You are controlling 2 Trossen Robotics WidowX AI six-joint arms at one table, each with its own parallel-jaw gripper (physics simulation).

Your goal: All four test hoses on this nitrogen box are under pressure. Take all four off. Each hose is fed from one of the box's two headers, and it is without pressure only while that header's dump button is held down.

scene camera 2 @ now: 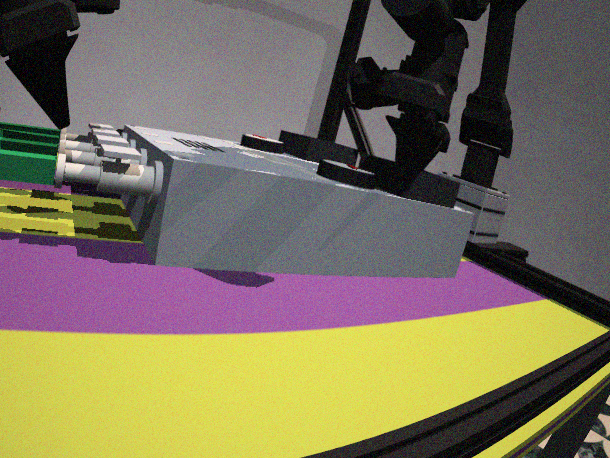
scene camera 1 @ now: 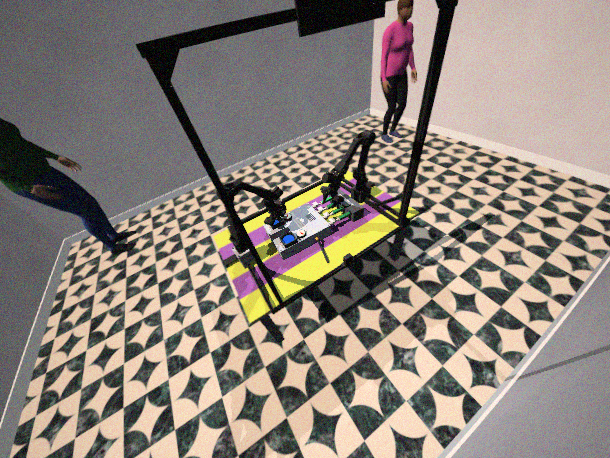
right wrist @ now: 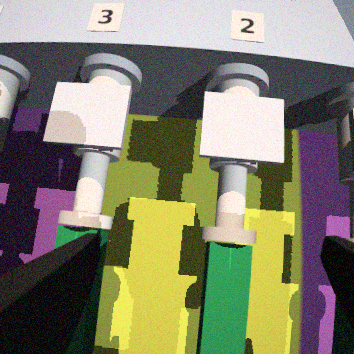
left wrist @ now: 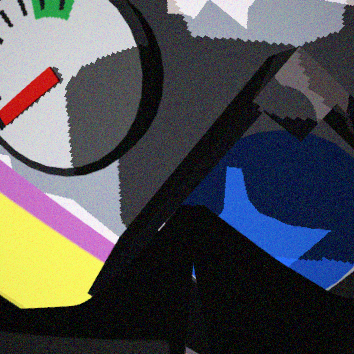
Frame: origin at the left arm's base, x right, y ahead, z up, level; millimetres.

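Seen in the pictures: left gripper, fingertip midpoint: (scene camera 2: pixel 398 193) (scene camera 1: pixel 279 220) (left wrist: pixel 190 216); right gripper, fingertip midpoint: (scene camera 2: pixel 61 122) (scene camera 1: pixel 327 205) (right wrist: pixel 212 246); left arm's base, origin of the base link: (scene camera 2: pixel 475 184) (scene camera 1: pixel 242 248); right arm's base, origin of the base link: (scene camera 1: pixel 360 187).
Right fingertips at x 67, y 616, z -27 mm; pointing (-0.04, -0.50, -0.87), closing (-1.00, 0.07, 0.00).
Observation:
Pixels of each thing's top centre, then the offset from my right fingertips to it. "pt": a spot on its surface instead. Level surfaces: height alone.
- striped table, its level: dz -84 mm
- blue dump button, middle of its top: (left wrist: pixel 273 231) dz -3, dx -124, dy -344 mm
- round gauge, surface spot: (left wrist: pixel 53 105) pt dz +10, dx -117, dy -263 mm
- hose 2, surface spot: (right wrist: pixel 226 298) pt dz -20, dx -7, dy +24 mm
- hose 3, surface spot: (right wrist: pixel 70 233) pt dz -20, dx +62, dy -8 mm
- second blue button, middle of its top: (scene camera 1: pixel 288 239) dz +12, dx +64, dy -372 mm
The grey nitrogen box (scene camera 1: pixel 313 217) (scene camera 2: pixel 303 223) stands on the striped table (scene camera 1: pixel 330 265). My left gripper (scene camera 1: pixel 276 221) (scene camera 2: pixel 412 179) (left wrist: pixel 190 216) is shut, with its tip down on a blue dump button (left wrist: pixel 281 197). Beside the button, a round gauge (left wrist: pixel 53 105) has its red needle away from the green mark. My right gripper (scene camera 1: pixel 330 201) (right wrist: pixel 212 246) is open, with hose 2 (right wrist: pixel 226 298) between its fingers. Its left finger lies over hose 3 (right wrist: pixel 70 233). Both green hoses sit plugged in by white couplings (right wrist: pixel 242 126) (right wrist: pixel 89 114). The other two hoses show only at the edges of the right wrist view.
A second blue button (scene camera 1: pixel 288 239) sits on the box's near end. Black frame posts (scene camera 1: pixel 426 114) stand at the table's corners. A person in pink (scene camera 1: pixel 398 68) walks at the back right, and another person (scene camera 1: pixel 94 218) is at the left edge.

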